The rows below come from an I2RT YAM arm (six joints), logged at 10 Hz.
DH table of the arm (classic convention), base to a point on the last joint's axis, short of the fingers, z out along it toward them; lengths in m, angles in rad. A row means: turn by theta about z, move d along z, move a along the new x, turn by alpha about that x. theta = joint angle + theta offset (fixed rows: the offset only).
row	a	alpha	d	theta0
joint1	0.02	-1.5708	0.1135	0
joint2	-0.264	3.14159	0	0
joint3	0.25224	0	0	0.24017
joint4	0.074	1.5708	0	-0.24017
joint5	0	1.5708	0	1.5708
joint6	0	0	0.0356	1.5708
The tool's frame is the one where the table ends.
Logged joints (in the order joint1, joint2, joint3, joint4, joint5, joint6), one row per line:
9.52 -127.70 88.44 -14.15 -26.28 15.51
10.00 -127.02 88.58 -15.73 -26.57 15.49
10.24 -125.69 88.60 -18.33 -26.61 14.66
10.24 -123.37 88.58 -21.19 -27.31 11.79
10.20 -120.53 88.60 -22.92 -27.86 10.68
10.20 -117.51 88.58 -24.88 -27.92 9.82
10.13 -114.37 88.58 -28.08 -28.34 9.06
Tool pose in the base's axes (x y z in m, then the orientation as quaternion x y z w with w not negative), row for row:
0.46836 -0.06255 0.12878 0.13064 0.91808 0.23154 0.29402
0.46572 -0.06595 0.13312 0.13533 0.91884 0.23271 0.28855
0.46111 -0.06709 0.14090 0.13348 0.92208 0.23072 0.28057
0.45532 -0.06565 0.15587 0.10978 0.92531 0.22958 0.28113
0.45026 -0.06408 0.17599 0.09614 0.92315 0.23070 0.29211
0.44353 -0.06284 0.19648 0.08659 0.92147 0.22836 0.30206
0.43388 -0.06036 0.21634 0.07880 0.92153 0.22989 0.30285
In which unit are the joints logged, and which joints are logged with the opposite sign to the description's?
The joints are logged in degrees. Opposite sign: joint1, joint2.
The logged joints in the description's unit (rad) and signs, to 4 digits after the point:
-0.1662 2.2288 1.5436 -0.2470 -0.4587 0.2707
-0.1745 2.2169 1.5460 -0.2745 -0.4637 0.2704
-0.1787 2.1937 1.5464 -0.3199 -0.4644 0.2559
-0.1787 2.1532 1.5460 -0.3698 -0.4766 0.2058
-0.1780 2.1036 1.5464 -0.4000 -0.4862 0.1864
-0.1780 2.0509 1.5460 -0.4342 -0.4873 0.1714
-0.1768 1.9961 1.5460 -0.4901 -0.4946 0.1581

